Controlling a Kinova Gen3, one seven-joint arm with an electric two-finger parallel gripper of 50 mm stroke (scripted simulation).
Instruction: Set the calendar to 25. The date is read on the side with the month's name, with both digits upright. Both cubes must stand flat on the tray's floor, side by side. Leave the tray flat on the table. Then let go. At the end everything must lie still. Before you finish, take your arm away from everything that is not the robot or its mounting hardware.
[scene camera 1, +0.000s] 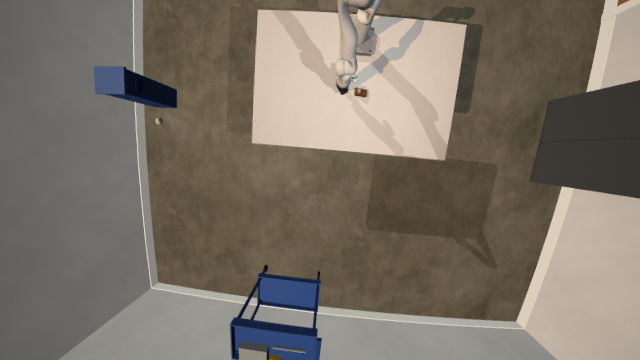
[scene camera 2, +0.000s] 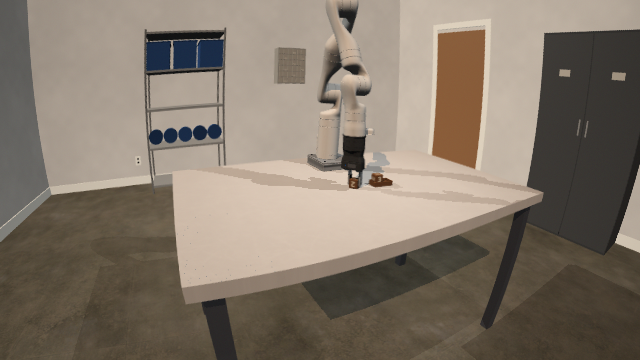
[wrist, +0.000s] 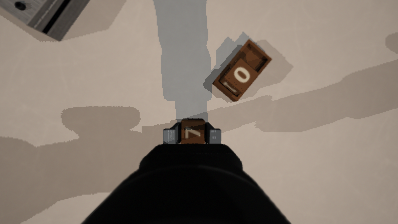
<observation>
I see my gripper (scene camera 2: 354, 184), a brown cube (wrist: 238, 78) and a tray (wrist: 250, 52).
My gripper also shows in the wrist view (wrist: 193, 129).
</observation>
